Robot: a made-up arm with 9 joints. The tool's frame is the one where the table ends. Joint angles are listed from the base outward.
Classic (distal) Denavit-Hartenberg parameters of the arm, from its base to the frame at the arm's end. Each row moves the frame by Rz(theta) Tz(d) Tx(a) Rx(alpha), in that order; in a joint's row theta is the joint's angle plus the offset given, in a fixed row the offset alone. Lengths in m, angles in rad.
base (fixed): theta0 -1.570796; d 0.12; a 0; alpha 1.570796
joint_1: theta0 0; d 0.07; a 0.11; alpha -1.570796
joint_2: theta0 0; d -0.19; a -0.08; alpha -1.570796
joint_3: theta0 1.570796; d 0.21; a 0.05; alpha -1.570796
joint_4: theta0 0.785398; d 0; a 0.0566; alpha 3.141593
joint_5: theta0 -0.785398; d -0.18; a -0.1; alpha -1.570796
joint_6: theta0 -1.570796; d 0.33; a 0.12; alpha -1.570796
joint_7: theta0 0; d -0.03; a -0.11; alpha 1.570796
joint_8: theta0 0; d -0.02; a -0.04; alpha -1.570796
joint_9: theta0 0; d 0.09; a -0.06; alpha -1.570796
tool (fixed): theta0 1.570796; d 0.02; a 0; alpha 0
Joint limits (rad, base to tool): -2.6..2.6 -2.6..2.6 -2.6..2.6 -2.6..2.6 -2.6..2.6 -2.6..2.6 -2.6..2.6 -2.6..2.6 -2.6..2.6
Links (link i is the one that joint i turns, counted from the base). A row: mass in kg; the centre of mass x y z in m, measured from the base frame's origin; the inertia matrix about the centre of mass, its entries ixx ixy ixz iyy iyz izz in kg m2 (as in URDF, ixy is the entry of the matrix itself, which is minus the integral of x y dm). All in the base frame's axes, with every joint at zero. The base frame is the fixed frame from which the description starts. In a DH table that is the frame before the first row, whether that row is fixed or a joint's. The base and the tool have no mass.
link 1: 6.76; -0.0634 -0.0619 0.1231; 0.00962 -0.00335 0 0.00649 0 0.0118
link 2: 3.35; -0.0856 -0.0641 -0.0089; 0.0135 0 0 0.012 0.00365 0.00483
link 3: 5.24; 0.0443 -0.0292 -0.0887; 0.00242 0 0.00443 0.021 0 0.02
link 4: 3.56; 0.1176 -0.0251 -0.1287; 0.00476 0 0.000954 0.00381 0 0.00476
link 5: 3.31; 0.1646 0.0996 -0.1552; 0.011 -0.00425 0 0.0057 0 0.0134
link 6: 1.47; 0.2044 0.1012 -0.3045; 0.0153 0 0 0.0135 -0.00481 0.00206
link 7: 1.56; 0.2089 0.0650 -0.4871; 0.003 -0.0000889 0 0.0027 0 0.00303
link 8: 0.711; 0.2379 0.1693 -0.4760; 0.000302 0 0 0.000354 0.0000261 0.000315
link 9: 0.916; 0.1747 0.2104 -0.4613; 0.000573 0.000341 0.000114 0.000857 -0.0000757 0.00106
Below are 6 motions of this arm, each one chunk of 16 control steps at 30 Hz.
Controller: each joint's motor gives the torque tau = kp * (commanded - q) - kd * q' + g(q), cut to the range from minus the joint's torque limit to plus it. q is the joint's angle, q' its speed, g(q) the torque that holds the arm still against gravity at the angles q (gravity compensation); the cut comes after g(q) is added. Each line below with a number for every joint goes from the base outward.
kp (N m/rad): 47 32 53 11 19 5.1 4.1 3.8 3.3
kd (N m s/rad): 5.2 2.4 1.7 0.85 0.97 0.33 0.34 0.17 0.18
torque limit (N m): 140 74 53 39 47 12 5.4 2.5 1.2
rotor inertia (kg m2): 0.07 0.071 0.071 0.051 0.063 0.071 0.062 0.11 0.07
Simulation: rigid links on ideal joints. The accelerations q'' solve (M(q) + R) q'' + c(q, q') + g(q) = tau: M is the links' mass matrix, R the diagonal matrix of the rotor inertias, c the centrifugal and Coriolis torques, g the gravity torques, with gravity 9.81 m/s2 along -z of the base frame. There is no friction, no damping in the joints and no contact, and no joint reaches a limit. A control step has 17 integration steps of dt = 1/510 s. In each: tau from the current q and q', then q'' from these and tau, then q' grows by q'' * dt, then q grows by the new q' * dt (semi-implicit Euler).
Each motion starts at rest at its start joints. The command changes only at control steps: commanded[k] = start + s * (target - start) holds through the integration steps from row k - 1 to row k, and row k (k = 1, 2, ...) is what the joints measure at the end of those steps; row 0 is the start. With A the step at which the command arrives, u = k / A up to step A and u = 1 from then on. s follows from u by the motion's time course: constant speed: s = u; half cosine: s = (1 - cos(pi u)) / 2; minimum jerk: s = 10 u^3 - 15 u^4 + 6 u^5; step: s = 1 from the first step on.
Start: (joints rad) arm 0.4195 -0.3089 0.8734 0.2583 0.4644 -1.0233 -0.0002 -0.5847 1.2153
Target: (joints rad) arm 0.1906 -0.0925 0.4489 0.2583 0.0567 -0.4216 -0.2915 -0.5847 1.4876
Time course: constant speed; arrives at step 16
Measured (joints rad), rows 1 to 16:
1: 0.4184 -0.3091 0.8718 0.2571 0.4634 -1.0225 -0.0015 -0.5846 1.2157
2: 0.4149 -0.3097 0.8663 0.2528 0.4599 -1.0195 -0.0060 -0.5842 1.2174
3: 0.4083 -0.3103 0.8552 0.2442 0.4534 -1.0131 -0.0149 -0.5833 1.2209
4: 0.3990 -0.3104 0.8377 0.2309 0.4438 -1.0021 -0.0284 -0.5820 1.2268
5: 0.3873 -0.3095 0.8138 0.2130 0.4314 -0.9857 -0.0464 -0.5804 1.2355
6: 0.3741 -0.3073 0.7841 0.1914 0.4166 -0.9633 -0.0680 -0.5785 1.2473
7: 0.3600 -0.3034 0.7496 0.1671 0.3997 -0.9347 -0.0920 -0.5767 1.2622
8: 0.3460 -0.2978 0.7116 0.1417 0.3809 -0.9000 -0.1172 -0.5753 1.2802
9: 0.3324 -0.2908 0.6718 0.1168 0.3605 -0.8596 -0.1426 -0.5744 1.3011
10: 0.3197 -0.2826 0.6318 0.0941 0.3384 -0.8144 -0.1671 -0.5745 1.3246
11: 0.3081 -0.2737 0.5932 0.0749 0.3147 -0.7654 -0.1900 -0.5755 1.3502
12: 0.2976 -0.2642 0.5570 0.0603 0.2894 -0.7139 -0.2110 -0.5776 1.3774
13: 0.2880 -0.2545 0.5238 0.0508 0.2628 -0.6611 -0.2299 -0.5807 1.4057
14: 0.2790 -0.2447 0.4937 0.0465 0.2349 -0.6083 -0.2470 -0.5846 1.4343
15: 0.2702 -0.2347 0.4661 0.0471 0.2058 -0.5564 -0.2623 -0.5890 1.4628
16: 0.2612 -0.2244 0.4403 0.0520 0.1758 -0.5065 -0.2763 -0.5937 1.4906

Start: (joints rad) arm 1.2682 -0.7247 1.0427 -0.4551 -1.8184 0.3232 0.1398 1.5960 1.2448
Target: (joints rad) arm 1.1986 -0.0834 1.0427 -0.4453 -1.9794 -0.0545 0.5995 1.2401 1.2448
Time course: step
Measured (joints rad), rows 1 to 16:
1: 1.2751 -0.7099 1.0476 -0.4768 -1.8313 0.3131 0.1430 1.5892 1.2439
2: 1.2905 -0.6729 1.0583 -0.5255 -1.8572 0.2857 0.1530 1.5706 1.2415
3: 1.3084 -0.6211 1.0701 -0.5843 -1.8825 0.2443 0.1703 1.5417 1.2380
4: 1.3234 -0.5617 1.0788 -0.6409 -1.8988 0.1923 0.1953 1.5040 1.2336
5: 1.3312 -0.4999 1.0809 -0.6880 -1.9027 0.1330 0.2277 1.4595 1.2288
6: 1.3297 -0.4394 1.0745 -0.7229 -1.8952 0.0696 0.2668 1.4100 1.2240
7: 1.3191 -0.3816 1.0600 -0.7464 -1.8792 0.0052 0.3114 1.3575 1.2194
8: 1.3014 -0.3267 1.0394 -0.7611 -1.8587 -0.0573 0.3604 1.3041 1.2153
9: 1.2796 -0.2742 1.0163 -0.7706 -1.8373 -0.1154 0.4128 1.2519 1.2119
10: 1.2566 -0.2234 0.9945 -0.7773 -1.8180 -0.1667 0.4678 1.2031 1.2095
11: 1.2346 -0.1745 0.9770 -0.7825 -1.8026 -0.2093 0.5247 1.1593 1.2083
12: 1.2151 -0.1278 0.9659 -0.7863 -1.7921 -0.2419 0.5830 1.1222 1.2085
13: 1.1982 -0.0844 0.9620 -0.7877 -1.7866 -0.2641 0.6416 1.0929 1.2100
14: 1.1839 -0.0453 0.9647 -0.7854 -1.7859 -0.2760 0.6992 1.0720 1.2130
15: 1.1713 -0.0116 0.9728 -0.7781 -1.7897 -0.2785 0.7539 1.0600 1.2171
16: 1.1600 0.0164 0.9848 -0.7649 -1.7975 -0.2730 0.8033 1.0568 1.2222

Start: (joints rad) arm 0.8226 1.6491 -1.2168 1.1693 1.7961 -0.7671 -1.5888 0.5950 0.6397
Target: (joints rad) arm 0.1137 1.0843 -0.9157 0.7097 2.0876 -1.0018 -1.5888 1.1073 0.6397
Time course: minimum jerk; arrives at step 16
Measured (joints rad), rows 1 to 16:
1: 0.8226 1.6490 -1.2167 1.1692 1.7961 -0.7671 -1.5888 0.5950 0.6397
2: 0.8225 1.6485 -1.2156 1.1688 1.7962 -0.7671 -1.5885 0.5952 0.6397
3: 0.8220 1.6463 -1.2116 1.1672 1.7968 -0.7672 -1.5873 0.5960 0.6398
4: 0.8205 1.6410 -1.2021 1.1632 1.7984 -0.7676 -1.5842 0.5982 0.6400
5: 0.8175 1.6307 -1.1847 1.1557 1.8017 -0.7690 -1.5779 0.6028 0.6404
6: 0.8118 1.6142 -1.1582 1.1436 1.8077 -0.7728 -1.5670 0.6110 0.6412
7: 0.8025 1.5908 -1.1230 1.1265 1.8167 -0.7807 -1.5502 0.6241 0.6423
8: 0.7885 1.5607 -1.0817 1.1045 1.8292 -0.7951 -1.5266 0.6434 0.6438
9: 0.7684 1.5250 -1.0385 1.0779 1.8450 -0.8182 -1.4960 0.6699 0.6457
10: 0.7409 1.4851 -0.9984 1.0473 1.8640 -0.8514 -1.4595 0.7042 0.6481
11: 0.7050 1.4425 -0.9657 1.0133 1.8859 -0.8957 -1.4192 0.7469 0.6506
12: 0.6598 1.3979 -0.9434 0.9761 1.9107 -0.9507 -1.3782 0.7976 0.6533
13: 0.6053 1.3518 -0.9319 0.9362 1.9379 -1.0150 -1.3401 0.8559 0.6557
14: 0.5423 1.3046 -0.9297 0.8946 1.9668 -1.0859 -1.3082 0.9205 0.6579
15: 0.4725 1.2569 -0.9336 0.8525 1.9959 -1.1595 -1.2855 0.9896 0.6598
16: 0.3980 1.2098 -0.9399 0.8121 2.0236 -1.2308 -1.2736 1.0612 0.6614

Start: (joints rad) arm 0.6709 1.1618 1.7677 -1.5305 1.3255 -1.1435 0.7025 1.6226 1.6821
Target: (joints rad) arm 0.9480 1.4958 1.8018 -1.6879 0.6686 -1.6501 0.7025 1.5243 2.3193
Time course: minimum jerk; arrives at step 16
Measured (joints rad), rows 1 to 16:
1: 0.6709 1.1618 1.7677 -1.5306 1.3254 -1.1435 0.7025 1.6226 1.6821
2: 0.6711 1.1620 1.7678 -1.5318 1.3244 -1.1438 0.7025 1.6226 1.6824
3: 0.6719 1.1629 1.7681 -1.5359 1.3208 -1.1451 0.7026 1.6227 1.6837
4: 0.6739 1.1649 1.7689 -1.5457 1.3121 -1.1483 0.7029 1.6228 1.6871
5: 0.6779 1.1690 1.7706 -1.5639 1.2958 -1.1551 0.7035 1.6231 1.6943
6: 0.6848 1.1758 1.7733 -1.5923 1.2698 -1.1669 0.7049 1.6235 1.7072
7: 0.6954 1.1859 1.7773 -1.6314 1.2333 -1.1854 0.7073 1.6240 1.7279
8: 0.7101 1.1998 1.7824 -1.6800 1.1868 -1.2119 0.7113 1.6244 1.7581
9: 0.7291 1.2172 1.7883 -1.7352 1.1319 -1.2469 0.7173 1.6245 1.7991
10: 0.7524 1.2379 1.7946 -1.7931 1.0715 -1.2907 0.7258 1.6240 1.8516
11: 0.7794 1.2611 1.8007 -1.8491 1.0089 -1.3425 0.7368 1.6224 1.9151
12: 0.8092 1.2858 1.8058 -1.8986 0.9478 -1.4009 0.7506 1.6194 1.9883
13: 0.8406 1.3110 1.8095 -1.9375 0.8916 -1.4637 0.7668 1.6146 2.0689
14: 0.8722 1.3356 1.8114 -1.9627 0.8433 -1.5282 0.7848 1.6077 2.1536
15: 0.9022 1.3588 1.8115 -1.9725 0.8045 -1.5912 0.8036 1.5986 2.2388
16: 0.9293 1.3803 1.8101 -1.9668 0.7757 -1.6496 0.8222 1.5874 2.3204

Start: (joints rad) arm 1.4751 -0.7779 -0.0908 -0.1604 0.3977 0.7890 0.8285 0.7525 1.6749
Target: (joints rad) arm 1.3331 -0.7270 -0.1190 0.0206 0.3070 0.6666 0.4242 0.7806 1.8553
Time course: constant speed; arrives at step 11
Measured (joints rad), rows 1 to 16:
1: 1.4748 -0.7780 -0.0911 -0.1603 0.3978 0.7885 0.8273 0.7526 1.6753
2: 1.4739 -0.7784 -0.0921 -0.1600 0.3979 0.7865 0.8231 0.7530 1.6769
3: 1.4721 -0.7791 -0.0942 -0.1594 0.3980 0.7825 0.8144 0.7538 1.6801
4: 1.4693 -0.7800 -0.0974 -0.1583 0.3978 0.7758 0.8002 0.7552 1.6855
5: 1.4655 -0.7812 -0.1017 -0.1566 0.3973 0.7664 0.7801 0.7573 1.6935
6: 1.4607 -0.7827 -0.1067 -0.1542 0.3962 0.7541 0.7540 0.7602 1.7040
7: 1.4552 -0.7843 -0.1122 -0.1509 0.3943 0.7391 0.7224 0.7641 1.7172
8: 1.4489 -0.7860 -0.1179 -0.1466 0.3917 0.7219 0.6857 0.7687 1.7329
9: 1.4421 -0.7876 -0.1233 -0.1411 0.3882 0.7029 0.6449 0.7743 1.7510
10: 1.4348 -0.7891 -0.1282 -0.1342 0.3838 0.6827 0.6009 0.7805 1.7710
11: 1.4270 -0.7903 -0.1325 -0.1259 0.3787 0.6620 0.5546 0.7873 1.7927
12: 1.4192 -0.7909 -0.1359 -0.1162 0.3726 0.6419 0.5079 0.7943 1.8153
13: 1.4116 -0.7906 -0.1378 -0.1052 0.3658 0.6238 0.4636 0.8012 1.8375
14: 1.4045 -0.7892 -0.1381 -0.0928 0.3583 0.6088 0.4236 0.8076 1.8585
15: 1.3978 -0.7867 -0.1370 -0.0794 0.3504 0.5977 0.3893 0.8131 1.8774
16: 1.3915 -0.7829 -0.1348 -0.0652 0.3424 0.5910 0.3617 0.8173 1.8935

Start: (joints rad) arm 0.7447 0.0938 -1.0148 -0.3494 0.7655 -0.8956 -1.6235 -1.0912 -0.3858
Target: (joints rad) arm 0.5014 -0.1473 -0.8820 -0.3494 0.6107 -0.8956 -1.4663 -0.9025 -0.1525
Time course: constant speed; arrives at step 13
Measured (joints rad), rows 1 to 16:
1: 0.7440 0.0926 -1.0133 -0.3502 0.7651 -0.8962 -1.6228 -1.0908 -0.3854
2: 0.7414 0.0886 -1.0084 -0.3527 0.7638 -0.8981 -1.6203 -1.0895 -0.3837
3: 0.7360 0.0810 -0.9999 -0.3575 0.7611 -0.9015 -1.6158 -1.0866 -0.3802
4: 0.7274 0.0696 -0.9886 -0.3644 0.7568 -0.9064 -1.6091 -1.0819 -0.3742
5: 0.7153 0.0550 -0.9758 -0.3730 0.7508 -0.9123 -1.6006 -1.0751 -0.3655
6: 0.6999 0.0376 -0.9626 -0.3827 0.7433 -0.9187 -1.5909 -1.0661 -0.3537
7: 0.6818 0.0184 -0.9497 -0.3927 0.7345 -0.9249 -1.5806 -1.0548 -0.3390
8: 0.6617 -0.0018 -0.9373 -0.4024 0.7245 -0.9305 -1.5703 -1.0414 -0.3213
9: 0.6403 -0.0225 -0.9254 -0.4110 0.7136 -0.9349 -1.5602 -1.0258 -0.3010
10: 0.6182 -0.0431 -0.9138 -0.4182 0.7020 -0.9378 -1.5508 -1.0083 -0.2784
11: 0.5960 -0.0632 -0.9025 -0.4234 0.6898 -0.9390 -1.5419 -0.9892 -0.2540
12: 0.5739 -0.0826 -0.8914 -0.4267 0.6773 -0.9386 -1.5334 -0.9687 -0.2281
13: 0.5523 -0.1013 -0.8804 -0.4280 0.6645 -0.9367 -1.5253 -0.9471 -0.2014
14: 0.5321 -0.1182 -0.8712 -0.4267 0.6518 -0.9328 -1.5177 -0.9252 -0.1747
15: 0.5147 -0.1314 -0.8656 -0.4219 0.6398 -0.9268 -1.5112 -0.9038 -0.1492
16: 0.5007 -0.1402 -0.8641 -0.4132 0.6287 -0.9189 -1.5055 -0.8839 -0.1260

